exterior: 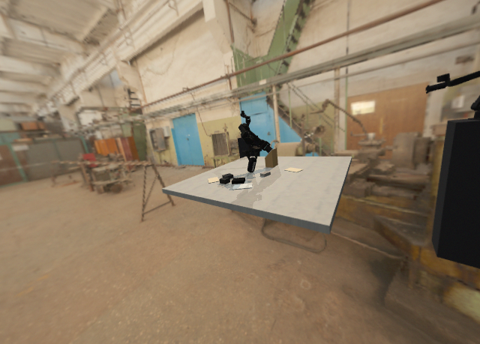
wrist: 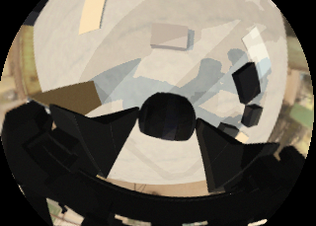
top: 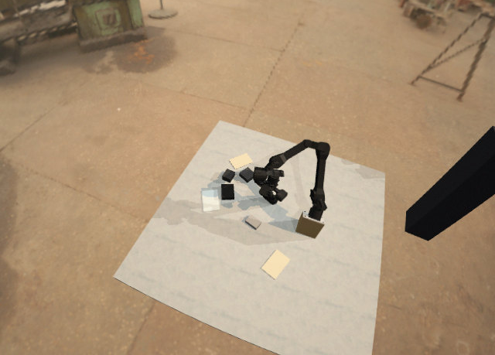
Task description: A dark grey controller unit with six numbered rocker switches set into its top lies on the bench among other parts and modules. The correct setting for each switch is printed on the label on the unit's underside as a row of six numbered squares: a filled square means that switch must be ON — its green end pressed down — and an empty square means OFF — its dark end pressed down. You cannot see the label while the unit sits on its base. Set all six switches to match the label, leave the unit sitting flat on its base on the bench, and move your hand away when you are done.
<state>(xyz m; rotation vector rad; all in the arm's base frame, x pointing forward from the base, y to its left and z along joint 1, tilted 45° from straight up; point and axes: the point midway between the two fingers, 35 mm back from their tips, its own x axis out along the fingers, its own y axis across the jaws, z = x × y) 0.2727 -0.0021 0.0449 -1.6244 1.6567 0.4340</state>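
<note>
My gripper tip is now 20 mm short of the grey block, 130 mm to the right of it and 110 mm above it. Round my gripper tip: dark grey module 190 mm ahead, 160 mm to the right, 110 mm below; then white card 310 mm ahead, 110 mm to the left, 120 mm below; then black module 250 mm ahead, 20 mm to the left, 110 mm below.
</note>
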